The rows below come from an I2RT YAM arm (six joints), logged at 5 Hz.
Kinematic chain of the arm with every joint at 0, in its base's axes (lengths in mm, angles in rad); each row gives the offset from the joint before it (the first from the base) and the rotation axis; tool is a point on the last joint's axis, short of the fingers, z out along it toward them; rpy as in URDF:
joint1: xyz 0 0 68 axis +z
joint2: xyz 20 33.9 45.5 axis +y
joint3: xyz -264 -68.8 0 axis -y
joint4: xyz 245 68.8 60 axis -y
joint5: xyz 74 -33.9 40.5 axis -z
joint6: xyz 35.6 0 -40.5 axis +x
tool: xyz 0 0 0 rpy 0 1.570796 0
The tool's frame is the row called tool.
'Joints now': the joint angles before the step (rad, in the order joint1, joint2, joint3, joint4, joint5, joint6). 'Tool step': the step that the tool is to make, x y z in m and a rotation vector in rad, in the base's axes. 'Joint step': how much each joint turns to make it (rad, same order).
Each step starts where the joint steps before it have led.
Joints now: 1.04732 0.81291 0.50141 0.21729 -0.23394 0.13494
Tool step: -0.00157 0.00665 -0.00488 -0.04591 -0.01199 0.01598
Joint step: 0.02524 0.03163 0.00764 -0.01752 0.01297 -0.03246
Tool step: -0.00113 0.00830 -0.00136 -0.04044 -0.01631 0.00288
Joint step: 0.02862 0.03900 0.02175 -0.01700 0.03050 -0.02957
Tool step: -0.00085 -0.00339 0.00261 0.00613 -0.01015 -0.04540
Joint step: 0.00483 -0.02173 -0.00089 -0.01045 0.05058 0.00205
